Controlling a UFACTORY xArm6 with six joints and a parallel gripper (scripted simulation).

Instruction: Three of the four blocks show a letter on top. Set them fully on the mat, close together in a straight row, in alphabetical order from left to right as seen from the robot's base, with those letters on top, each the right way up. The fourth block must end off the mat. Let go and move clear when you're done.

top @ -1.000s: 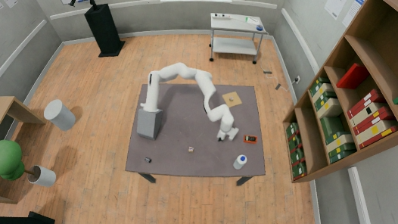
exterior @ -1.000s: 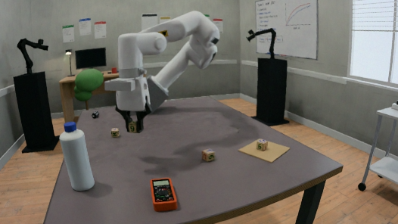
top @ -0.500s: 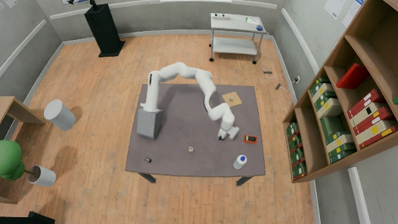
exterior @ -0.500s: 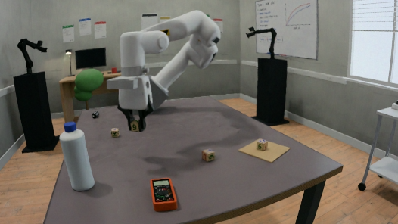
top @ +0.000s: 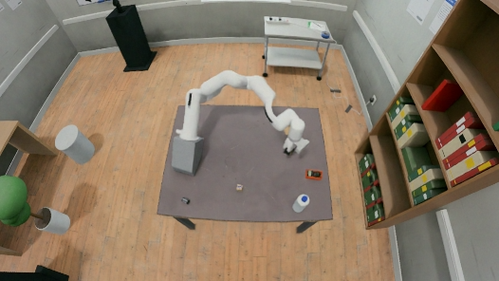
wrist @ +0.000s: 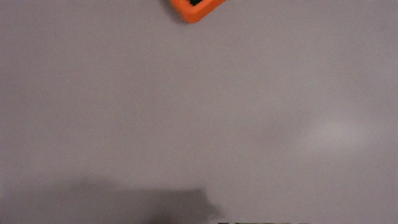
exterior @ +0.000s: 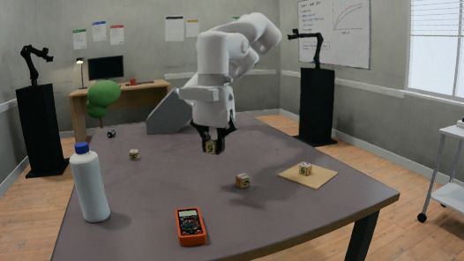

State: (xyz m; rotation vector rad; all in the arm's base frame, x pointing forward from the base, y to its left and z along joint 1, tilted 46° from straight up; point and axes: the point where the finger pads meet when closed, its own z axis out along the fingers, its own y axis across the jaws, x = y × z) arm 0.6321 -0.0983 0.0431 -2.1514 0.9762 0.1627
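Right now my hand is 290 mm to the right of the tan mat, 120 mm above it and 30 mm short of it. Round my hand: black object 630 mm behind, 340 mm to the right, 110 mm below; then white bottle 330 mm to the right, 70 mm ahead, 40 mm below.
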